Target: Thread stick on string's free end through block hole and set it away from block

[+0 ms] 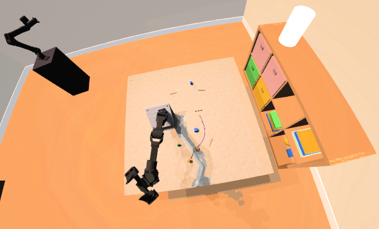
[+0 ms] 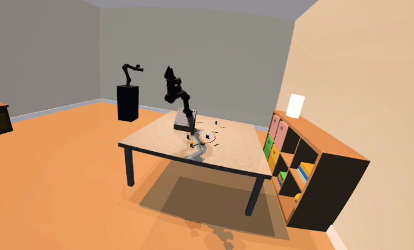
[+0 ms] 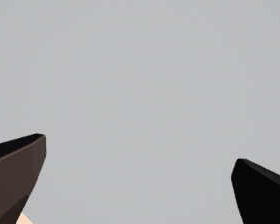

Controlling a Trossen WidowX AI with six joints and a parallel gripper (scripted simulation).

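The blue block lies 340 mm ahead of my gripper tip, 370 mm to the left of it and 650 mm below it. From my gripper tip the other things lie so: green piece 150 mm ahead, 280 mm to the left, 640 mm below; orange piece 210 mm ahead, 120 mm to the left, 640 mm below; round wooden button 300 mm ahead, 200 mm to the left, 660 mm below.
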